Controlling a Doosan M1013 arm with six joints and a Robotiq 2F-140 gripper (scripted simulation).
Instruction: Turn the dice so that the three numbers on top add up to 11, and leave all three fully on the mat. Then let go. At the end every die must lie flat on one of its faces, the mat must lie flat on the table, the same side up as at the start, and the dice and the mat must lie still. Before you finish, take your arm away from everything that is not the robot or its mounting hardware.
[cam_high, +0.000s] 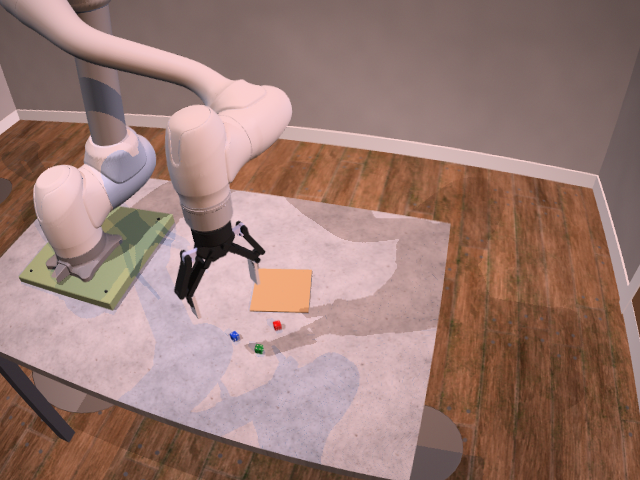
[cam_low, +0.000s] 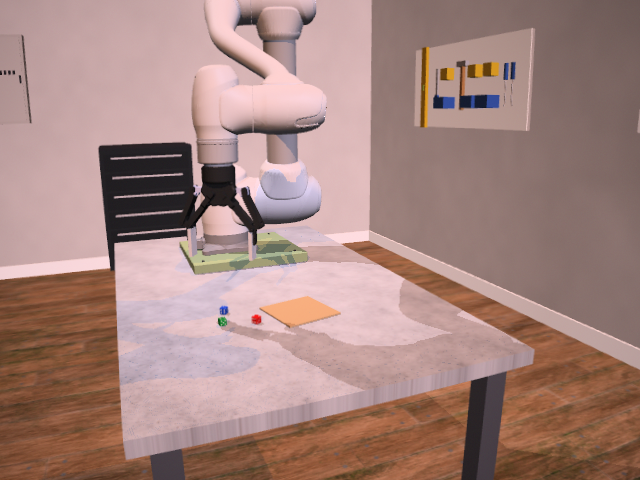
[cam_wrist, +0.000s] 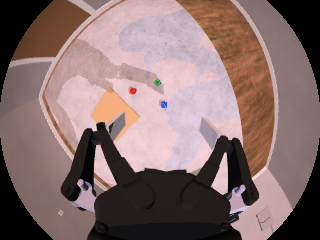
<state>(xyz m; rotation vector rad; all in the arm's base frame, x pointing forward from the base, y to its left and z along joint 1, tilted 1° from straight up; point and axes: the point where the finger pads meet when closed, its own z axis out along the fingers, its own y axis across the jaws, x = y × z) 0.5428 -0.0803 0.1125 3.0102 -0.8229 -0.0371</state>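
My hand is 14 cm above the blue die. The rest, counted from my hand: red die: 14 cm below, 8 cm ahead, 6 cm to the left; orange mat: 17 cm to the left, 15 cm below, 4 cm ahead; green die: 14 cm below, 7 cm ahead, 2 cm to the right.
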